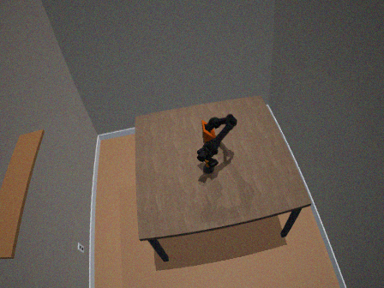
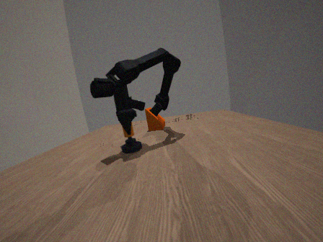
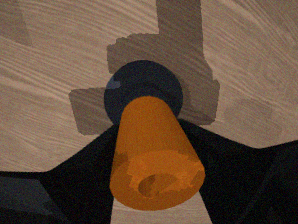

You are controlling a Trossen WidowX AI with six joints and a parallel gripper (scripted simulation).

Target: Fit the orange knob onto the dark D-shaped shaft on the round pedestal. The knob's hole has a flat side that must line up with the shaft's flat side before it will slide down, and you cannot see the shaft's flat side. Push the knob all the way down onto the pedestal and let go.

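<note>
Now: the orange knob 20 mm above my gripper tip. Round my gripper tip: dark round pedestal: 40 mm below.
</note>
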